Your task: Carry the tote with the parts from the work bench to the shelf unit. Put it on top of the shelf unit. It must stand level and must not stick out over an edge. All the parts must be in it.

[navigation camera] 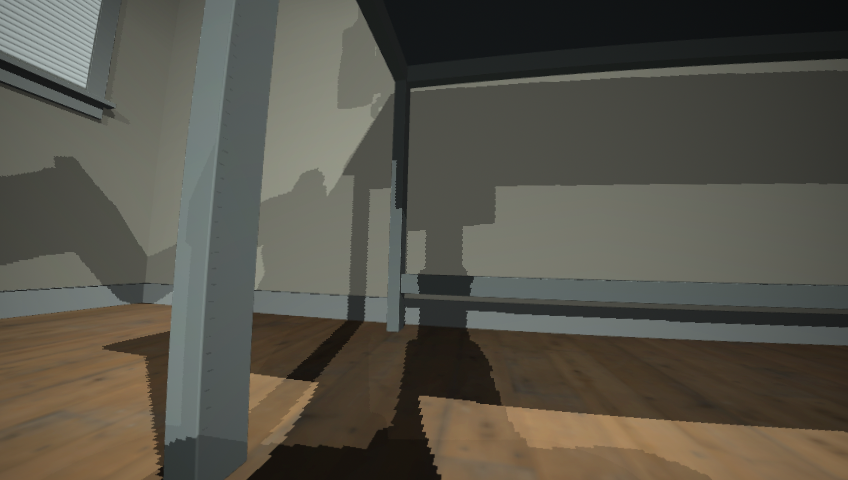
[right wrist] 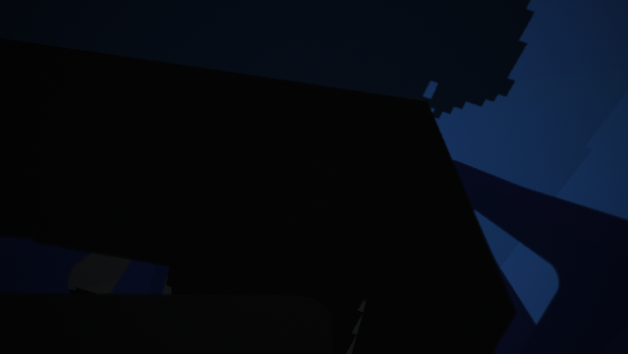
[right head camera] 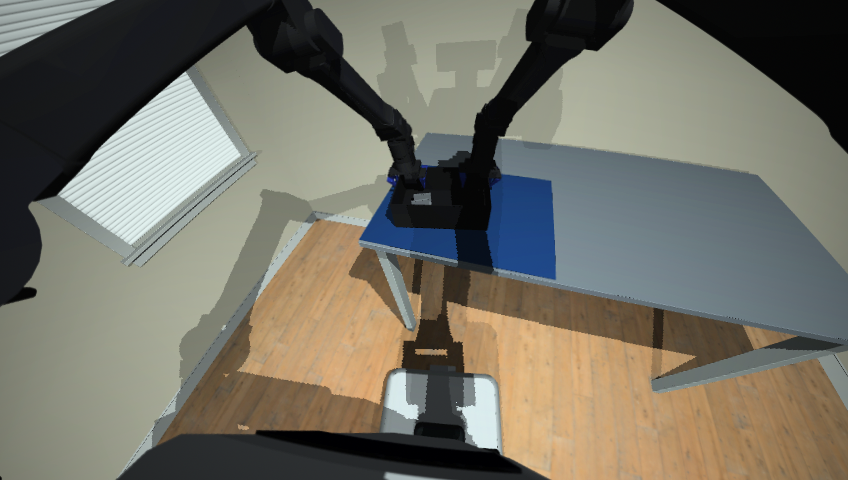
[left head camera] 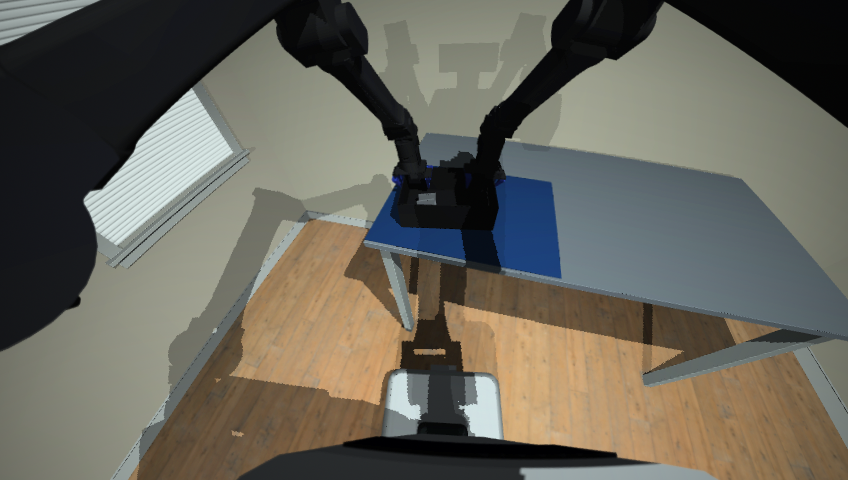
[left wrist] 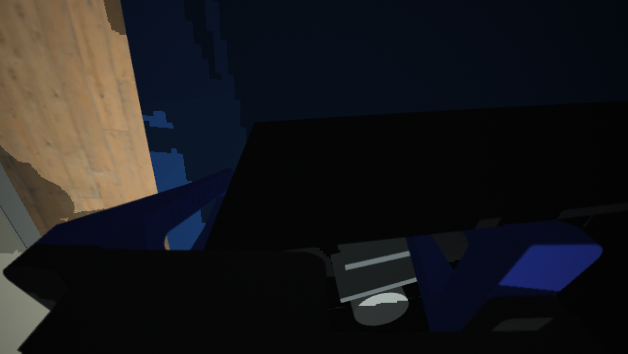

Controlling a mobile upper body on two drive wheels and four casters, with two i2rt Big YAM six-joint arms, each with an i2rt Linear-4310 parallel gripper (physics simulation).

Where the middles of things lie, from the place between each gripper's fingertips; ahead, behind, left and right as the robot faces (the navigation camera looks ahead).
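The black tote (right head camera: 453, 207) is 11 cm to the right of my left hand, 8 cm behind it and 2 cm above it.
As for my right hand, it's 11 cm to the right of the black tote, 2 cm below it and 7 cm past it.
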